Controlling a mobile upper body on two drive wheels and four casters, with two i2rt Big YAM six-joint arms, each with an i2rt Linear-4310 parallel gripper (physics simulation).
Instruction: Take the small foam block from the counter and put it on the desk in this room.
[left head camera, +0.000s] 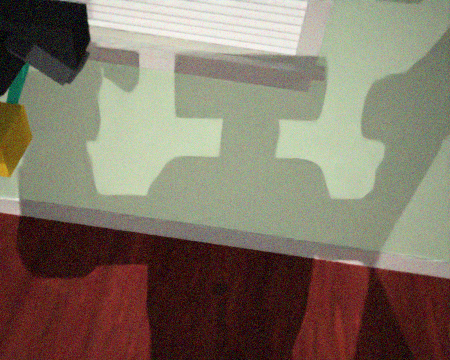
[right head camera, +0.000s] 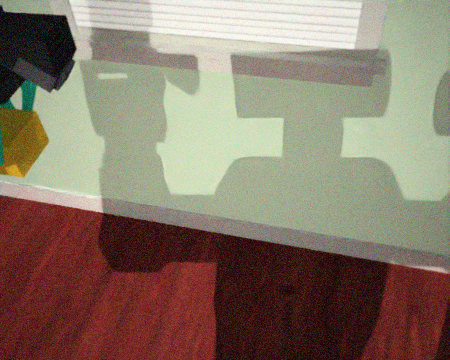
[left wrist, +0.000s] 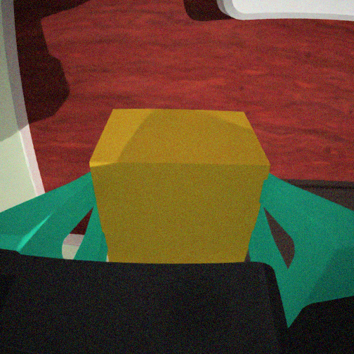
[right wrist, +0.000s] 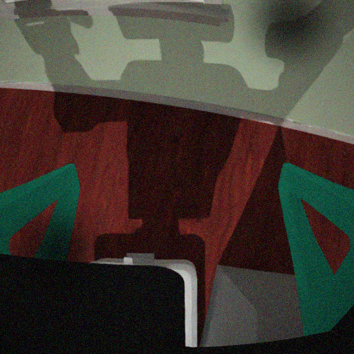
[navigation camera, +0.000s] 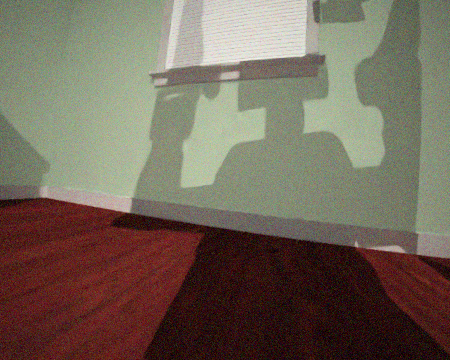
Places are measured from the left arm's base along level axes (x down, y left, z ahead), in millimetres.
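Pixels of known places: left gripper, fingertip midpoint: (right head camera: 12, 145).
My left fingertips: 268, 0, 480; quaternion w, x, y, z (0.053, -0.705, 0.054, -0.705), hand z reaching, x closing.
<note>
For each thing: its top centre in the pictures, then the offset to it from my left fingertips, as dx, dy, dz. "*": a spot on its surface instead. Level surfaces: height alone.
- small foam block, surface spot: (left head camera: 14, 140) (right head camera: 26, 144) * -10, -23, -8
- window with white blinds, surface spot: (navigation camera: 240, 30) * +106, -193, +731
- red wood floor, its level: dx +1142
The small foam block (left head camera: 14, 140) (right head camera: 25, 140) (left wrist: 177, 210) is a yellow block. It shows large in the left wrist view, and at the left edge of both head views. My left gripper (left wrist: 177, 174) is shut on it, with one green finger on each side, and holds it up above the red floor. My right gripper (right wrist: 178, 174) is wide open in the right wrist view, with floor and wall behind its green fingers. The counter and the desk cannot be made out in any view.
A pale green wall (left head camera: 410, 100) (navigation camera: 90, 100) with a window with white blinds (navigation camera: 240, 30) stands in front, above a pale baseboard (navigation camera: 90, 199). The robot's shadow falls on wall and red wood floor (navigation camera: 90, 280). A grey flat surface (right wrist: 260, 300) shows low in the right wrist view.
</note>
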